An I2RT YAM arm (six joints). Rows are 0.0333 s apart.
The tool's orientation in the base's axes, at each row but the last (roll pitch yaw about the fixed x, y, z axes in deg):
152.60, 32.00, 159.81
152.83, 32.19, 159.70
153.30, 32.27, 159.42
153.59, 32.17, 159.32
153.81, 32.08, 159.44
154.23, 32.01, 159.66
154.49, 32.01, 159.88
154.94, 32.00, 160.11
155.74, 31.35, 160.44
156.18, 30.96, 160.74
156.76, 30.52, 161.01
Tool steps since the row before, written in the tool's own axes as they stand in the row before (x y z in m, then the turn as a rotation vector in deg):
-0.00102, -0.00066, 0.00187, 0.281, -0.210, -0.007
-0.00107, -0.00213, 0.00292, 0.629, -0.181, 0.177
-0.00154, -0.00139, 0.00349, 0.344, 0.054, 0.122
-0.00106, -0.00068, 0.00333, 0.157, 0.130, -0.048
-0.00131, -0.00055, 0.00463, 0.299, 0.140, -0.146
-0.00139, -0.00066, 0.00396, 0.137, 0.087, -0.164
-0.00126, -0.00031, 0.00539, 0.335, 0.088, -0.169
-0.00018, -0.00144, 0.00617, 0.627, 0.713, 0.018
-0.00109, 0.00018, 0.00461, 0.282, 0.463, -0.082
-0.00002, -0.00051, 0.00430, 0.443, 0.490, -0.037
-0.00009, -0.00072, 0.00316, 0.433, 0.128, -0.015
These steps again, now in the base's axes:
0.00188, -0.00040, -0.00113, -0.244, -0.112, -0.226
0.00244, -0.00150, -0.00245, -0.407, 0.065, -0.538
0.00320, -0.00085, -0.00234, -0.194, 0.183, -0.255
0.00278, -0.00012, -0.00222, -0.141, 0.155, 0.002
0.00377, 0.00024, -0.00303, -0.312, 0.182, 0.005
0.00341, -0.00006, -0.00253, -0.199, 0.081, 0.085
0.00419, 0.00064, -0.00357, -0.359, 0.139, -0.016
0.00368, 0.00006, -0.00516, -0.420, 0.847, -0.090
0.00359, 0.00091, -0.00296, -0.227, 0.493, 0.080
0.00245, 0.00049, -0.00354, -0.328, 0.574, -0.029
0.00179, 0.00000, -0.00270, -0.347, 0.238, -0.165

